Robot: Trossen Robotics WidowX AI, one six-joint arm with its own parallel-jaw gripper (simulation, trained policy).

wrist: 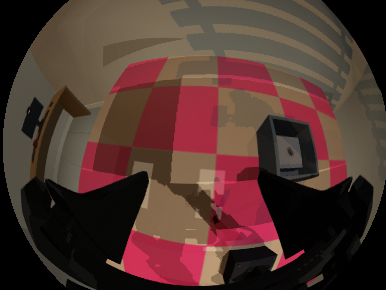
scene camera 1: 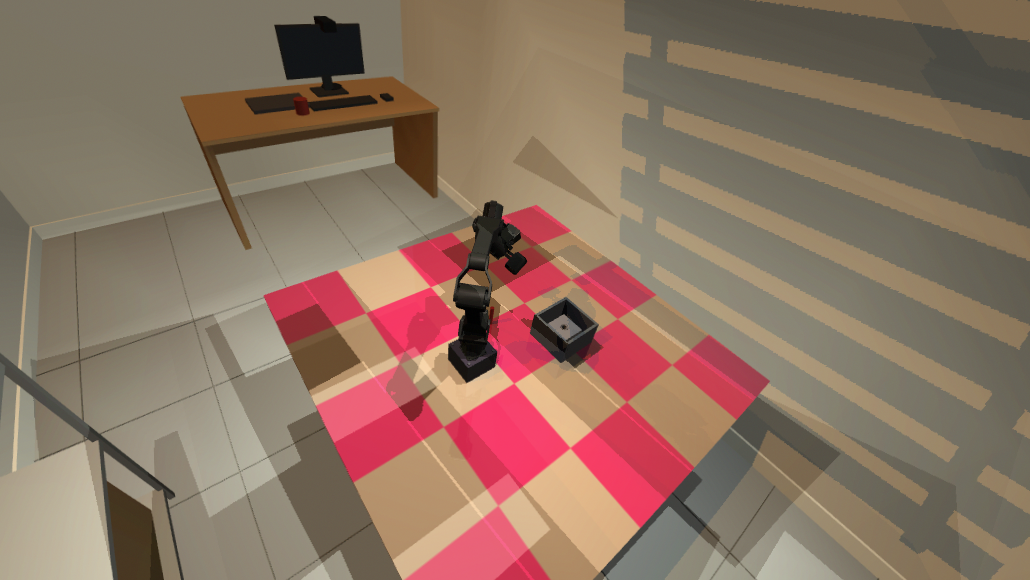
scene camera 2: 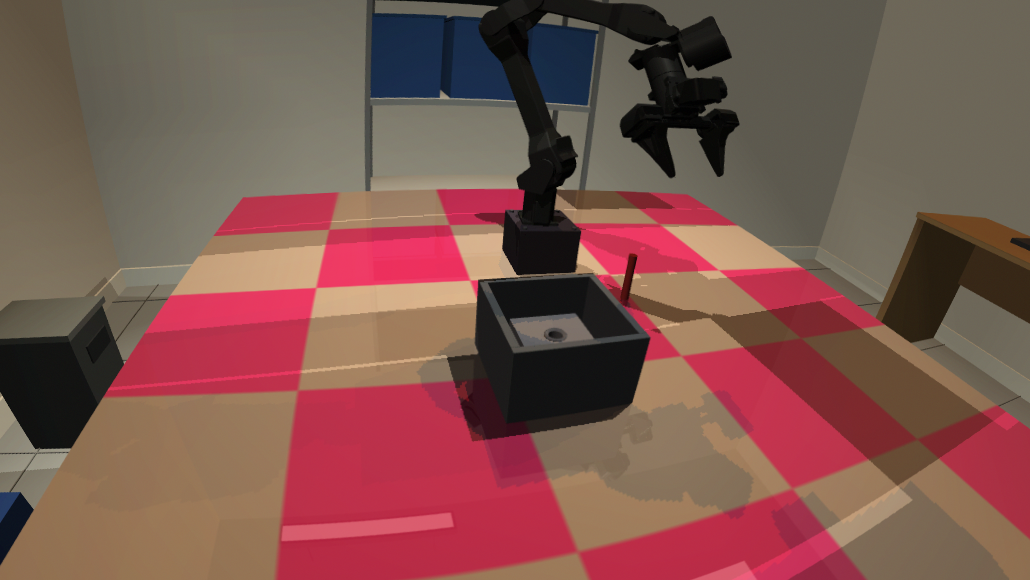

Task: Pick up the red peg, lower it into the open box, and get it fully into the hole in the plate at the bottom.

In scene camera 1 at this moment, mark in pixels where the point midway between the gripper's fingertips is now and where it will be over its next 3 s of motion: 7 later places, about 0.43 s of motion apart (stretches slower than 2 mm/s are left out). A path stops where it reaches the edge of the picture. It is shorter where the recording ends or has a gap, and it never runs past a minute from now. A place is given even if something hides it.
My gripper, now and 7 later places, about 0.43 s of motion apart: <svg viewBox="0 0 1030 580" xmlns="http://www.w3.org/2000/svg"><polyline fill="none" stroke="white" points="508,260 506,283 501,301 497,312 494,319 491,320 498,313 511,301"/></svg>
